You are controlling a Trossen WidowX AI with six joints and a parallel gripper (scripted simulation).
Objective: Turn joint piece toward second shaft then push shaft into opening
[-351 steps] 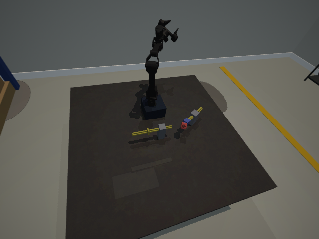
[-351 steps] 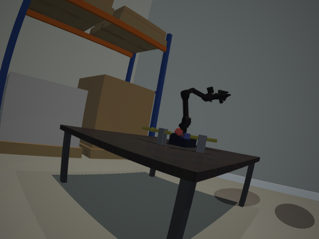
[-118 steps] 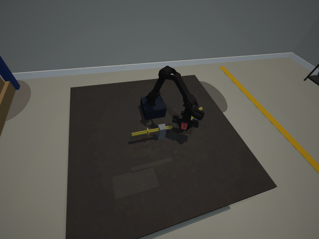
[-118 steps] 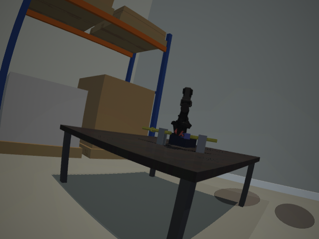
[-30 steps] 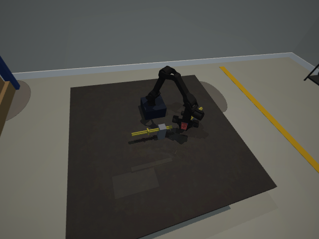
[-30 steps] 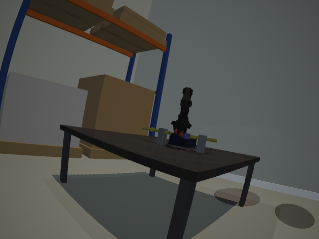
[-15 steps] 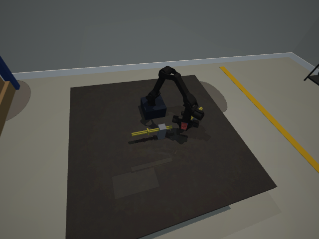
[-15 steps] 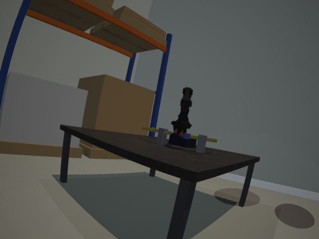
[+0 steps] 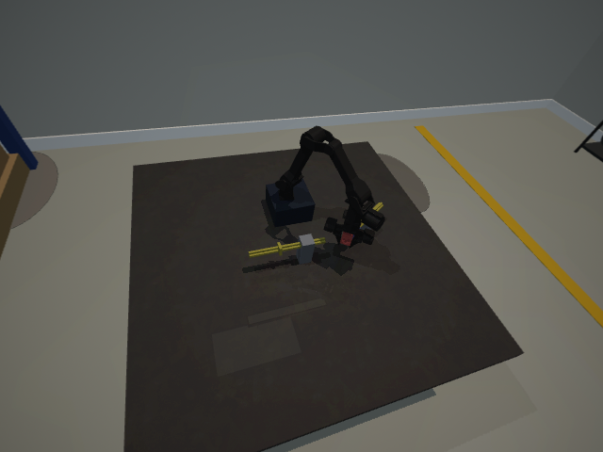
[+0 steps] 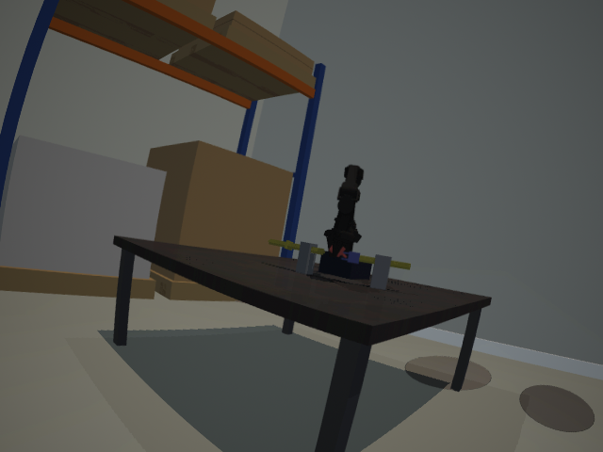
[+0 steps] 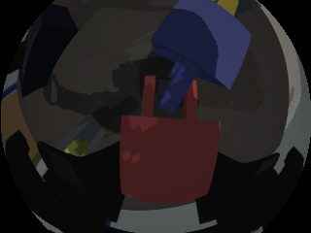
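Now: gripper tip 20 mm past the red joint piece, 10 mm to the right of it and 30 mm below it.
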